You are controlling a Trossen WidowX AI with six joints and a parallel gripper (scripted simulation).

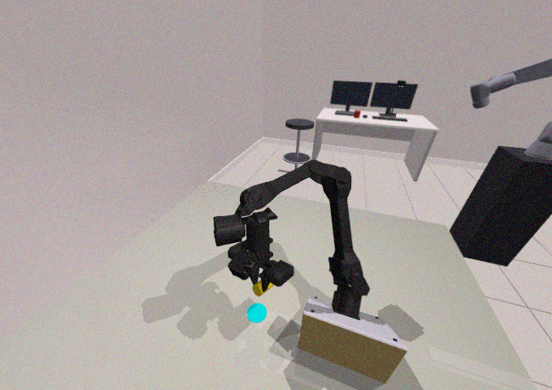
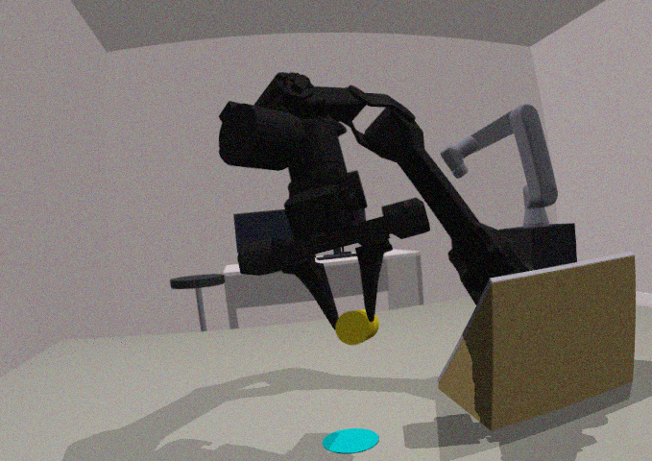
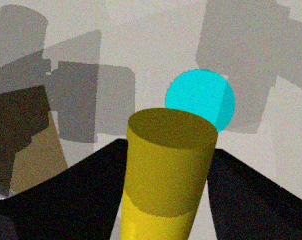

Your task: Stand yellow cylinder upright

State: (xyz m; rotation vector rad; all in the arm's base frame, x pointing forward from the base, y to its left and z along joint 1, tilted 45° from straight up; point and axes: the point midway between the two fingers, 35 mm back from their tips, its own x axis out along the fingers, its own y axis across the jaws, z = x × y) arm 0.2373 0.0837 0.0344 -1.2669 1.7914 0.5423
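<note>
The cyan circle lies 13 cm below my gripper tip and 1 cm ahead of it. The rest, counted from my gripper tip: yellow tall cylinder: 2 cm to the right, 1 cm below, 1 cm behind.
</note>
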